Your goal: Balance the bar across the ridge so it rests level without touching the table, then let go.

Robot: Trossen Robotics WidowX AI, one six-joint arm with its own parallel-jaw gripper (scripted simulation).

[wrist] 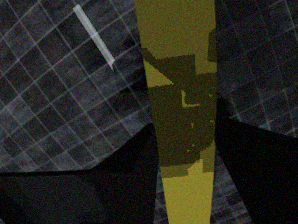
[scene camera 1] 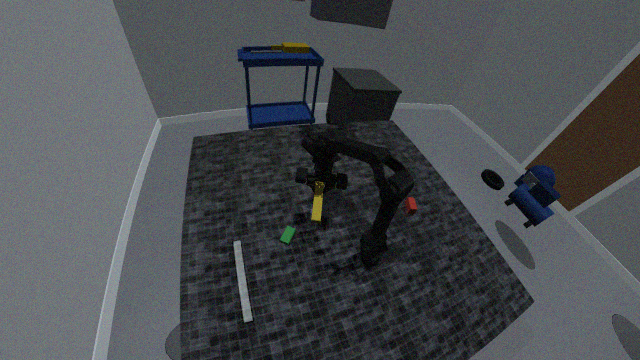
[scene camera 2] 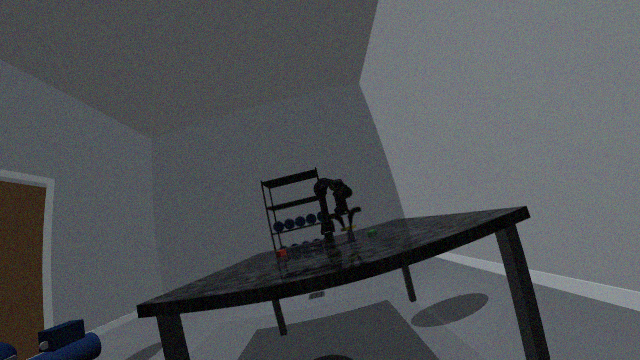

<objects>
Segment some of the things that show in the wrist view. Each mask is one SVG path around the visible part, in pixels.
My gripper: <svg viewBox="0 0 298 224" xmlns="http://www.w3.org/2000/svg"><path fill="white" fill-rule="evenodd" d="M154 124L146 124L140 132L137 132L132 139L126 141L113 155L109 155L92 169L33 173L0 172L0 220L4 224L153 224L158 176L158 145ZM217 115L217 151L220 153L227 172L229 172L231 180L233 180L235 188L239 192L239 197L242 197L242 202L245 204L253 224L298 224L298 139L283 135L283 133L279 135L279 133L267 131L265 128L253 127L253 125Z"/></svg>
A yellow bar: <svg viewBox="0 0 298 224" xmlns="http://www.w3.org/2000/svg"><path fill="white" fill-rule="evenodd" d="M134 0L134 3L136 3L138 32L140 32L142 56L144 56L146 81L148 81L150 107L152 107L154 128L156 128L158 159L160 159L169 224L210 224L217 119L217 23L214 0Z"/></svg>
</objects>
